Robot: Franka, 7 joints.
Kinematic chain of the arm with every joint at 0, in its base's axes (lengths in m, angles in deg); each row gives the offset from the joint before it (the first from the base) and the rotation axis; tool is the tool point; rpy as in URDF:
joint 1: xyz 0 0 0.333 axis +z
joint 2: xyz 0 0 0 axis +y
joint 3: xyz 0 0 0.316 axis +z
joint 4: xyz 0.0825 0 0 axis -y
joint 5: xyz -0.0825 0 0.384 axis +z
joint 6: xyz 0 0 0 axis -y
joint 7: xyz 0.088 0 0 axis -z
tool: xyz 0 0 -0.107 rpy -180 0 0
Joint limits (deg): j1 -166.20..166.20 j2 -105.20..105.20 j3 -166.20..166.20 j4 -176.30..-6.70 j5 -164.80..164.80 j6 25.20..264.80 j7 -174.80..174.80
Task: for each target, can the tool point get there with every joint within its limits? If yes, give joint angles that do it. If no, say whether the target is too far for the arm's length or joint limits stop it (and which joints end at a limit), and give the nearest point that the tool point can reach.
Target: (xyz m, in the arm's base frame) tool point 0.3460 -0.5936 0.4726
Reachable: yes | joints -9.79 75.38 -103.39 -93.04 131.38 68.38 -3.33
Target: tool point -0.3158 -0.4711 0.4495
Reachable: yes | joints -118.51 3.43 3.68 -119.32 88.14 180.15 -5.76
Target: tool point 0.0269 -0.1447 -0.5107
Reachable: no: joint limits stop it (at a limit: joint 2) | nearest point 0.0328 -0.1762 -0.3505 | short by 0.163 m
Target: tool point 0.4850 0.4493 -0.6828
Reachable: no: too far | nearest point 0.3656 0.3387 -0.3153 | short by 0.402 m
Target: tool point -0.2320 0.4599 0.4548
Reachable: yes | joints 33.88 47.25 100.57 -111.39 -25.82 87.34 -59.88
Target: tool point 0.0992 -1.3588 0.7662
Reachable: no: too far | nearest point 0.0595 -0.8154 0.5930 | short by 0.572 m
